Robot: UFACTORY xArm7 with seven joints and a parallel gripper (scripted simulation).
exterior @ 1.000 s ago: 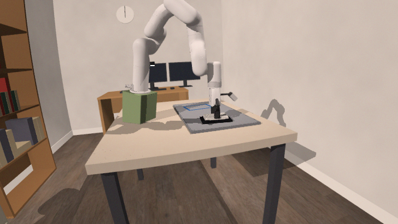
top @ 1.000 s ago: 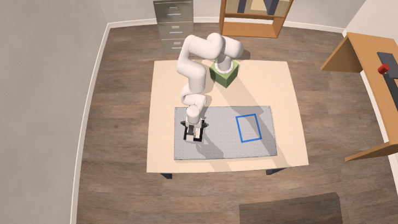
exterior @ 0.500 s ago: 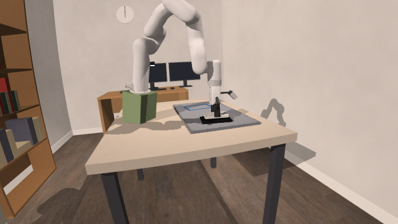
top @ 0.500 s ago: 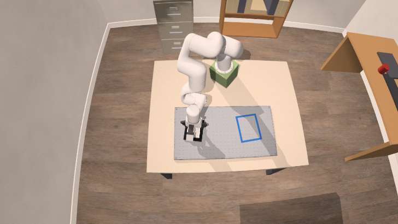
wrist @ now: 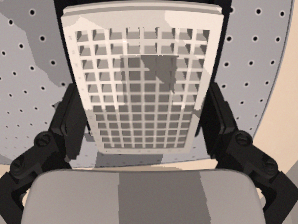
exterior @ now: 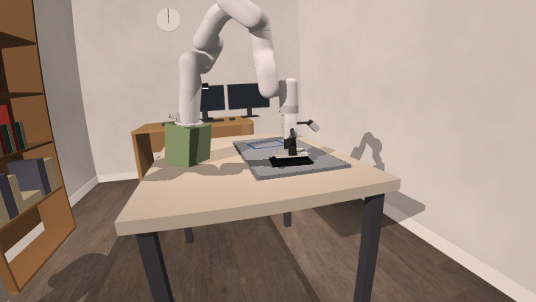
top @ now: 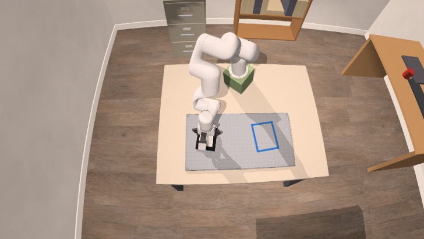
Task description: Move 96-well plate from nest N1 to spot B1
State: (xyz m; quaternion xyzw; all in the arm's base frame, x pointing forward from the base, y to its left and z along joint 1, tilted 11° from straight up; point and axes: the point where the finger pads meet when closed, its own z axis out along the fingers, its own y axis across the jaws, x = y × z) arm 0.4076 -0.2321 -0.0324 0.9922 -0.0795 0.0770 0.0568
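Now: the black plate nest N1 4 cm below my hand. Also, from my hand: white 96-well plate 1 cm below.
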